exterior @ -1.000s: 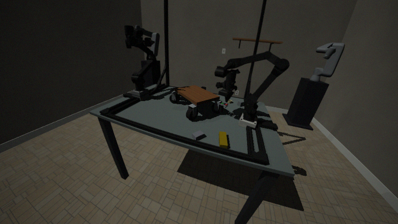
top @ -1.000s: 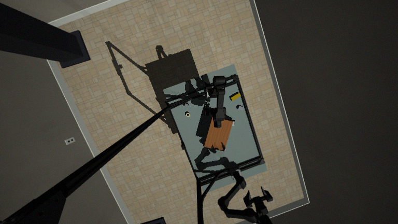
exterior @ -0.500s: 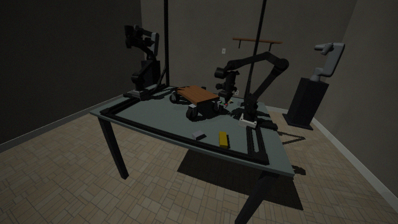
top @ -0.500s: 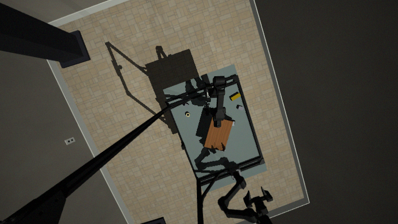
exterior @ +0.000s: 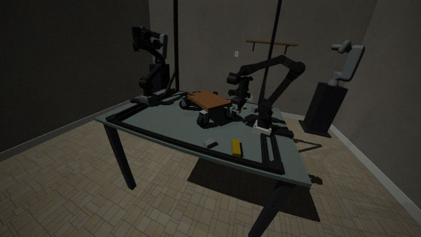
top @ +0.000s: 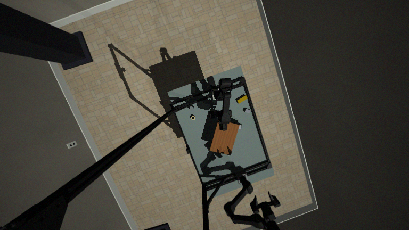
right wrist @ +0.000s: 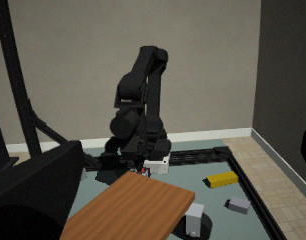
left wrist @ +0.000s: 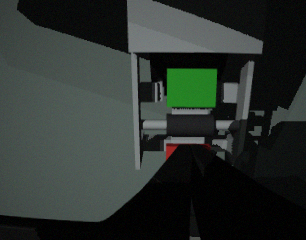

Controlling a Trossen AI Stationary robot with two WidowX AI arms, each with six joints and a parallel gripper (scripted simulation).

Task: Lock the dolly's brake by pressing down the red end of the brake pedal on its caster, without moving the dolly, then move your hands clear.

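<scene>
The brake pedal is 4 cm below my left hand and 1 cm to the right of it. The rest, counted from my left hand: grey block (28 cm ahead, 11 cm below, 9 cm to the right); then yellow block (26 cm ahead, 11 cm below, 4 cm to the left).
</scene>
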